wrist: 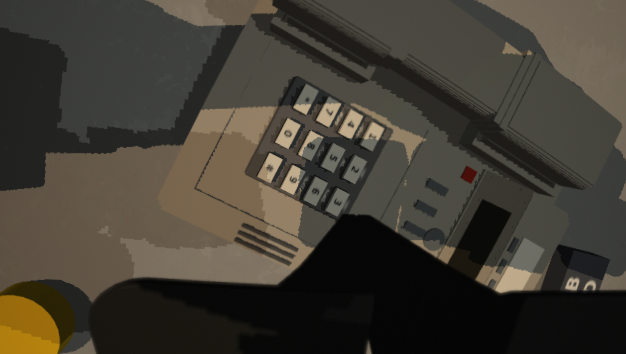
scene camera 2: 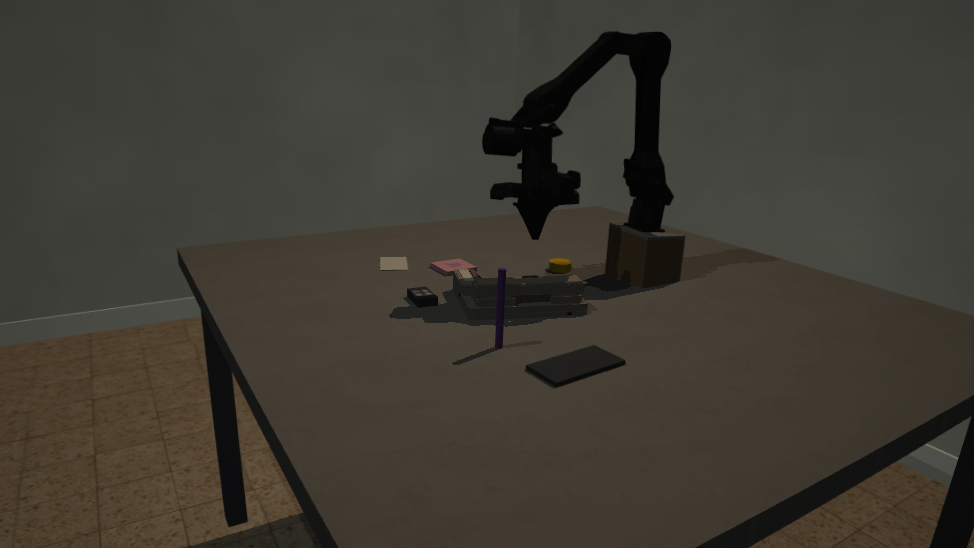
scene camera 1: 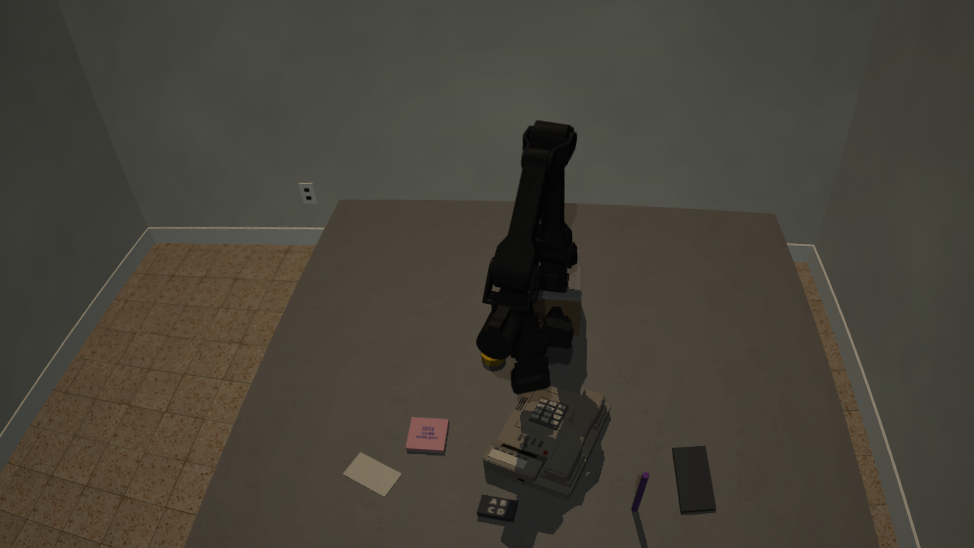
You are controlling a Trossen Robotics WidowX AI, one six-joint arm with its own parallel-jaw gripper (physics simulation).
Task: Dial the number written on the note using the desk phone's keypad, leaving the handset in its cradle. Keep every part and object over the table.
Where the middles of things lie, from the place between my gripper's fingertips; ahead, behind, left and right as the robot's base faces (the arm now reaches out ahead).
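My hand sits 2 cm to the right of the keypad [wrist: 285, 110] and 9 cm above it. Positions counted from my hand: the dark flat slab [scene camera 1: 695, 491], 11 cm ahead, 11 cm below and 31 cm to the left; the pink note pad [scene camera 1: 425, 434], 8 cm ahead, 11 cm below and 21 cm to the right; the desk phone [scene camera 2: 542, 305], 3 cm to the left, 5 cm ahead and 9 cm below.
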